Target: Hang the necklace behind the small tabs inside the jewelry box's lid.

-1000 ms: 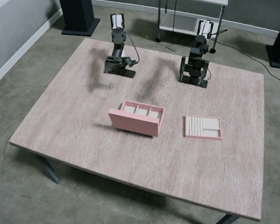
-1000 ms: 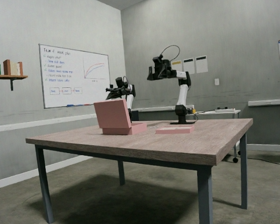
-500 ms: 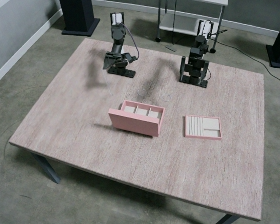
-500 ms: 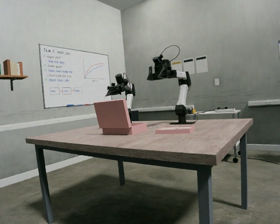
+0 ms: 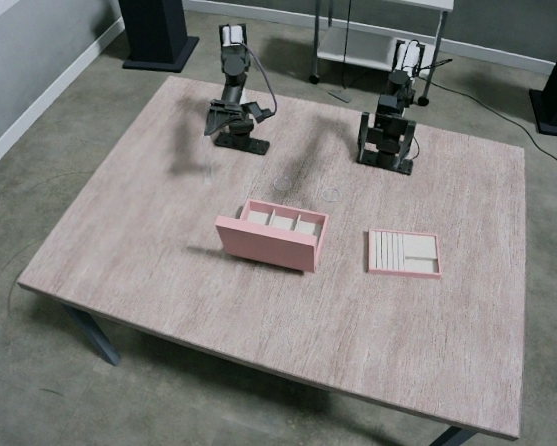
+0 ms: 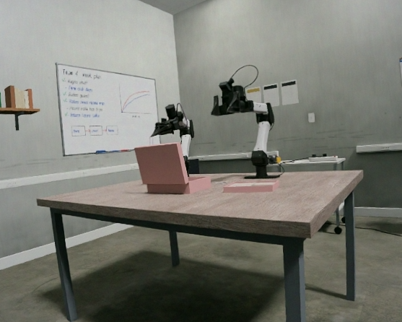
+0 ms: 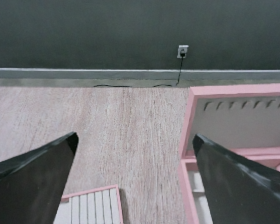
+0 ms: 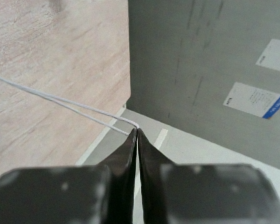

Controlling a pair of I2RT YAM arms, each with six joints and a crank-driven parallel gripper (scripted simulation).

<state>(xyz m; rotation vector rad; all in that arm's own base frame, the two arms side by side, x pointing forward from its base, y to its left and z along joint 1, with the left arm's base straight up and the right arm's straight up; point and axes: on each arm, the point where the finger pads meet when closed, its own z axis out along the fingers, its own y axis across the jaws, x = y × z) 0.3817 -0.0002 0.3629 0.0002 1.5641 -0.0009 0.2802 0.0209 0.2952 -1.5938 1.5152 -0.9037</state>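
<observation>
My right gripper is now 23 cm to the right of the pink jewelry box, 18 cm above it and 15 cm short of it. Also, from my right hand: pink tray: 62 cm to the left, 29 cm below, 11 cm ahead.
</observation>
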